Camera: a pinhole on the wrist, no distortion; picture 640 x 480 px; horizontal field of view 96.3 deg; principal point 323.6 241.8 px. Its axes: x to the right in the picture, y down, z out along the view. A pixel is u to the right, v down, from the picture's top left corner.
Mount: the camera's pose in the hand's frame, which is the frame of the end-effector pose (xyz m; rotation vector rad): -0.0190 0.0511 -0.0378 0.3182 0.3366 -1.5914
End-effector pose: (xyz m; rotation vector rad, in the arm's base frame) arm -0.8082 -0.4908 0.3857 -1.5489 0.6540 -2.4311
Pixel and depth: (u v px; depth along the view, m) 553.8 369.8 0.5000
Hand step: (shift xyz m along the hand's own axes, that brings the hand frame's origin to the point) 0.1864 -0.5269 0.2535
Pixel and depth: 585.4 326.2 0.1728
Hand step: 0.0248 -0.1650 0.0557
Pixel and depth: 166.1 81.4 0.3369
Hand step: -0.1980 0.0924 0.3489
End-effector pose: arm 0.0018 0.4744 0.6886 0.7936 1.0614 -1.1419
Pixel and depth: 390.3 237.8 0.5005
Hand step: -0.0304 -0.2569 0.3735
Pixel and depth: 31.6 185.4 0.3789
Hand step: -0.0748 0.2544 0.4659
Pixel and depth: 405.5 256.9 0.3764
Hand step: -0.0034 -0.1998 0.2629
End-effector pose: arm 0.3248 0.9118 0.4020 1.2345 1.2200 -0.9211
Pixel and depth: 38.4 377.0 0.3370
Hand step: 0.1561 0.2152 0.4023
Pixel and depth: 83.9 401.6 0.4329
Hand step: 0.2398 0.1975 0.4992
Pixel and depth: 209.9 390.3 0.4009
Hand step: 0.1967 0.0262 0.3888
